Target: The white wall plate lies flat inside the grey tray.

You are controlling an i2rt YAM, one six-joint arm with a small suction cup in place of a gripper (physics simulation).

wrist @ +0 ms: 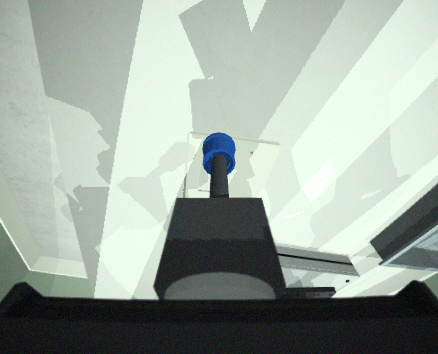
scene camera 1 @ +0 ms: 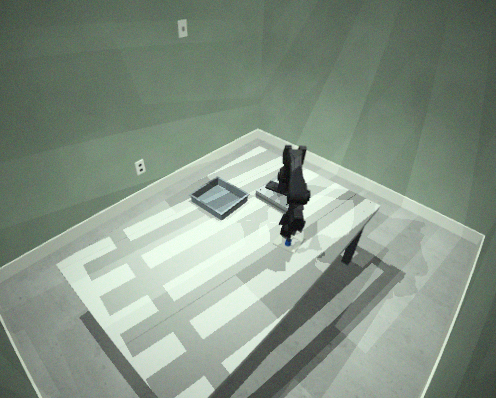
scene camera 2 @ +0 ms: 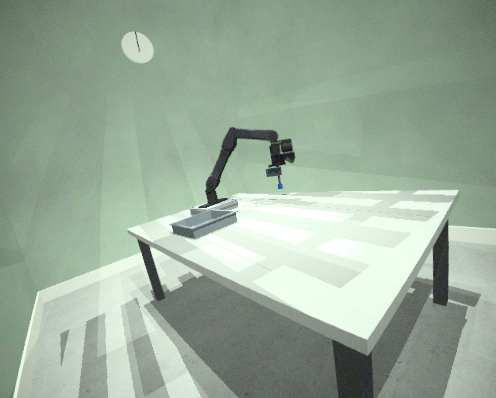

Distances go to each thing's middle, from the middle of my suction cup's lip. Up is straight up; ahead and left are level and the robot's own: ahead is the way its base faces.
My suction cup is 80 mm past the white wall plate [wrist: 251, 172], 80 mm above it and 20 mm to the left of it. Also, from my suction cup: grey tray [scene camera 1: 220, 198] (480 mm to the right, 150 mm behind, 50 mm below).
